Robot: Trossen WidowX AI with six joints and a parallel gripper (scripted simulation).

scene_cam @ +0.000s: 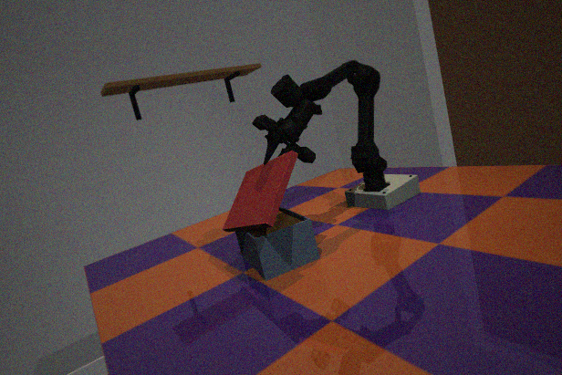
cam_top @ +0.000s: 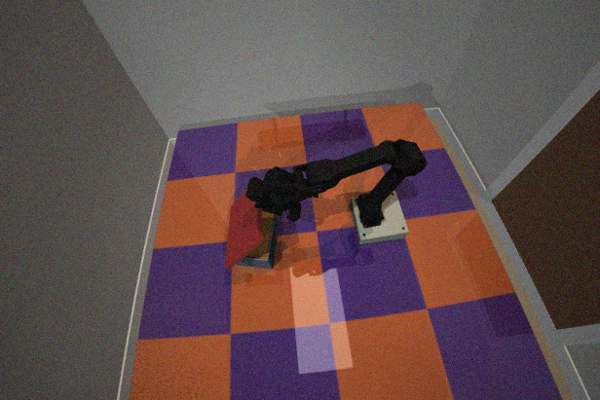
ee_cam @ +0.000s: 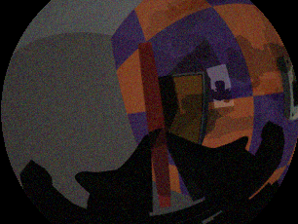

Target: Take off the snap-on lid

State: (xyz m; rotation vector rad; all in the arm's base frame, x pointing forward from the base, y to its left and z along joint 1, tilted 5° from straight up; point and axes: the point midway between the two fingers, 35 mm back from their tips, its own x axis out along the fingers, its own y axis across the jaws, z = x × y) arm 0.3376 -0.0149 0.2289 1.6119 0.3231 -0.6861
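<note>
The red lid is 6 cm ahead of my gripper tip, 1 cm to the left of it and 5 cm below it. From my gripper tip the other things lie so: storage box (4 cm ahead, 1 cm to the left, 18 cm below).
</note>
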